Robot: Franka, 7 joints.
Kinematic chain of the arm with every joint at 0, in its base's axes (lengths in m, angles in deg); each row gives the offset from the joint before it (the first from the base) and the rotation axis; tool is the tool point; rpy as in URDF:
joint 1: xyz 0 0 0.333 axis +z
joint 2: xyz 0 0 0 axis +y
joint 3: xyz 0 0 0.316 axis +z
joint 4: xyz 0.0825 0 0 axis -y
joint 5: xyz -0.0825 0 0.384 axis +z
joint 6: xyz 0 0 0 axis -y
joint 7: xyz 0.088 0 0 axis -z
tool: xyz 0 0 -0.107 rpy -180 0 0
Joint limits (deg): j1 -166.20..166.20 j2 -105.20..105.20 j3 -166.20..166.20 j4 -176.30..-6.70 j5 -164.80..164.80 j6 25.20..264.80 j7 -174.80..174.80
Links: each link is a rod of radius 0.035 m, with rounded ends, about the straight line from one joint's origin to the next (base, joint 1, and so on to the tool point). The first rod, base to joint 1, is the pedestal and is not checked.
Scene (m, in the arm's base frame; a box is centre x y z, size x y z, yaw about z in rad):
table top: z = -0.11
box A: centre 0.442 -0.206 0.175 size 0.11 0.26 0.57 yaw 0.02
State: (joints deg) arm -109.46 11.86 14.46 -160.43 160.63 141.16 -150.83
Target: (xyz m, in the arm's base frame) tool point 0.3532 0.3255 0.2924
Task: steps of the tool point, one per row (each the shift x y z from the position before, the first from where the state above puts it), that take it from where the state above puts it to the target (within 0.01 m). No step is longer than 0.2 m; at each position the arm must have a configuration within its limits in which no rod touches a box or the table.
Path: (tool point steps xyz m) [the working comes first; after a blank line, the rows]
Joints at the target: -45.70 16.21 85.80 -143.13 157.18 129.13 -150.83
Straight joint move there: touches box A.

1: 0.1160 0.0577 -0.0064
2: 0.0680 0.0932 -0.0025
3: 0.0132 0.1005 0.0002
4: 0.1131 0.0700 0.0299
5: 0.0683 0.1358 0.0601
6: -0.0083 0.1656 0.0906

